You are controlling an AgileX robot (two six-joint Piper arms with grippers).
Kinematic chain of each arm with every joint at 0, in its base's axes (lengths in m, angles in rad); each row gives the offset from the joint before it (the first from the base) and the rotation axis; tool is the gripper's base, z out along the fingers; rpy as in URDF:
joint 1: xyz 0 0 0.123 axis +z
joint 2: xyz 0 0 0 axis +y
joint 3: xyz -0.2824 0 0.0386 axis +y
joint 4: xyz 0.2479 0 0.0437 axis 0.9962 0 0.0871
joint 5: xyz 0 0 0 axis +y
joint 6: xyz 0.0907 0 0.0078 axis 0.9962 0 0.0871
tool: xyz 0 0 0 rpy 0 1.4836 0
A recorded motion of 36 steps. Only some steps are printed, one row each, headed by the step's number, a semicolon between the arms.
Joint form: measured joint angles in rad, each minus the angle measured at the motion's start. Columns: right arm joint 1, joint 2, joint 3, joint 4, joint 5, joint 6; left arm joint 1, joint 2, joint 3, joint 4, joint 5, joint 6.
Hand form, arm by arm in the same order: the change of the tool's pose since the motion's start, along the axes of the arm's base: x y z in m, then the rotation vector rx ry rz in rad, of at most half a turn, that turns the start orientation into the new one. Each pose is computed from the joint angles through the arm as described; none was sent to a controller.
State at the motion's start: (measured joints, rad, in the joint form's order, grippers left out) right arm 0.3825 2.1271 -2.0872 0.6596 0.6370 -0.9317; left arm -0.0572 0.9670 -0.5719 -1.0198 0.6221 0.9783
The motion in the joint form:
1: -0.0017 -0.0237 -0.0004 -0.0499 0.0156 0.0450; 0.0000 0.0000 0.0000 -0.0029 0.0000 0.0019
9: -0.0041 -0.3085 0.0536 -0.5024 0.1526 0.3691; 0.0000 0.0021 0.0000 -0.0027 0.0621 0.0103
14: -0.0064 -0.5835 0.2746 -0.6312 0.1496 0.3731; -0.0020 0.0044 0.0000 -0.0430 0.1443 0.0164
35: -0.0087 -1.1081 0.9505 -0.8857 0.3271 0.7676; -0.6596 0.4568 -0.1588 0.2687 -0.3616 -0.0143
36: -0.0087 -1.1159 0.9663 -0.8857 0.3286 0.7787; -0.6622 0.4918 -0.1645 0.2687 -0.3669 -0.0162
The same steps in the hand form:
1: -0.0045 -0.0044 0.0095 -0.0139 -0.0007 -0.0150; 0.0000 -0.0001 0.0001 -0.0015 -0.0009 -0.0001
9: -0.0711 -0.0554 0.1041 -0.1672 -0.0875 -0.2011; -0.0039 -0.0037 -0.0014 -0.0102 0.0298 -0.0552
14: -0.1410 -0.0929 0.1394 -0.2484 -0.1886 -0.2513; -0.0089 -0.0098 -0.0010 -0.0644 0.0721 -0.1164
35: -0.2730 -0.1656 0.0585 -0.3368 0.1523 -0.5125; 0.0228 -0.1393 -0.0544 0.3556 -0.0689 -0.5089
36: -0.2749 -0.1663 0.0550 -0.3343 0.1644 -0.5181; 0.0260 -0.1426 -0.0624 0.3679 -0.0459 -0.5113

